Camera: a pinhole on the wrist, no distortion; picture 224 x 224 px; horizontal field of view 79.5 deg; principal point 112.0 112.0 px. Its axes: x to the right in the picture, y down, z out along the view. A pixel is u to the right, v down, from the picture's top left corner.
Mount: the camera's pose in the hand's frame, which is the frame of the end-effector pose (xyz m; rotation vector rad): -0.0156 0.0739 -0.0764 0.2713 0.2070 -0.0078
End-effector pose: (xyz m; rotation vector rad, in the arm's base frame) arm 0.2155 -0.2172 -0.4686 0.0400 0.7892 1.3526
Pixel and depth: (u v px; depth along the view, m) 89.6 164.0 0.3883
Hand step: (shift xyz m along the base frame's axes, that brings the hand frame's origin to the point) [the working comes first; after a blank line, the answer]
In the camera's frame: -0.0646 0.1499 0.3883

0.0836 0.1731 0.3054
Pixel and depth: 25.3 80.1 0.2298
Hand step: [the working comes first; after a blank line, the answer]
In the camera's frame: -0.1479 -0.0544 0.2298

0.1178 -0.0491 0.1526
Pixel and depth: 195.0 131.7 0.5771
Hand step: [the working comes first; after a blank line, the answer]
In the camera's frame: 0.3557 0.0844 0.5771

0.2144 0.5684 0.0976
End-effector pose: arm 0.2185 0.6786 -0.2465 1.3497 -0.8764 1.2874
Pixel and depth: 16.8 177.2 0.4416
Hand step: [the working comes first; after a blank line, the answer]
In the camera's frame: -0.3122 0.2138 0.4416

-0.0814 -0.5093 -0.1425
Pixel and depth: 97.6 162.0 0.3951
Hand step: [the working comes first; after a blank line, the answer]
In the camera's frame: -0.0422 0.1467 0.3951

-0.0224 -0.3510 0.0832
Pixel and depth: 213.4 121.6 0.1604
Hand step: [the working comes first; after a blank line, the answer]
In the camera's frame: 0.1208 0.0114 0.1604

-0.0091 -0.0414 0.1461
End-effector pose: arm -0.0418 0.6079 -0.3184 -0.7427 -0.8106 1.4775
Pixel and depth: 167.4 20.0 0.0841
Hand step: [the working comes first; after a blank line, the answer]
In the camera's frame: 0.0346 -0.0575 0.0841

0.0159 0.0344 -0.0075
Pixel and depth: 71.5 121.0 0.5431
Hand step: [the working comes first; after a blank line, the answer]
In the camera's frame: -0.1633 0.0363 0.5431

-0.3735 -0.0917 0.2943
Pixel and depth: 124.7 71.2 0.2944
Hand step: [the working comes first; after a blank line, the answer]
In the camera's frame: 0.0278 -0.0892 0.2944

-0.0981 0.0596 0.1704
